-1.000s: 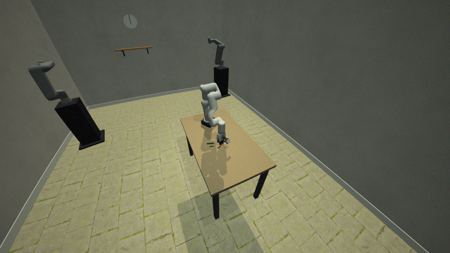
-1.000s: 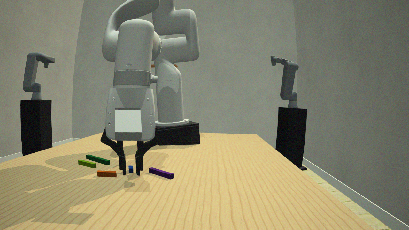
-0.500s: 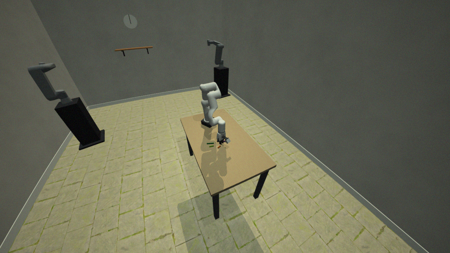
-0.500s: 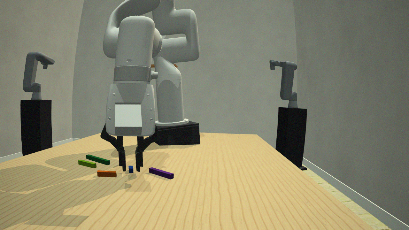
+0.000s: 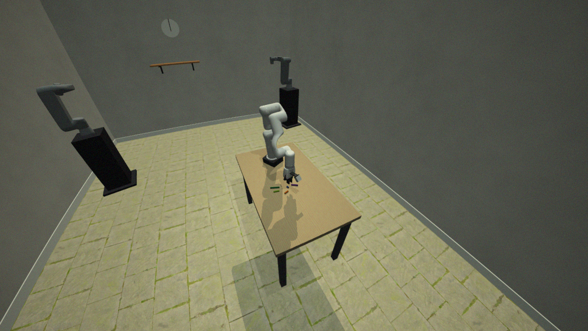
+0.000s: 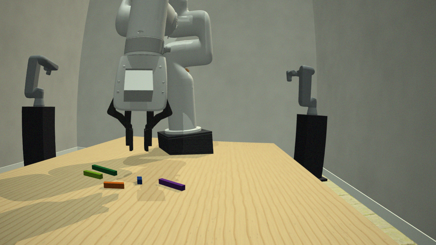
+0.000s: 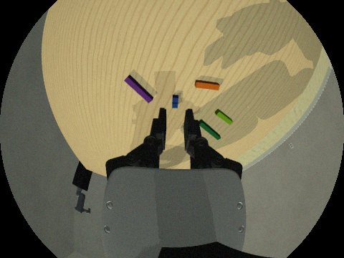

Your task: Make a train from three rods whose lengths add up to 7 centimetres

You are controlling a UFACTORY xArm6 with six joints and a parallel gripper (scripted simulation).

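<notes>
Right now the lime rod is 110 mm to the right of my hand, 90 mm below it and 30 mm behind it. Round my hand: orange rod (90 mm below, 50 mm to the right, 30 mm ahead); purple rod (90 mm below, 60 mm to the left); green rod (100 mm to the right, 90 mm below, 80 mm behind).
</notes>
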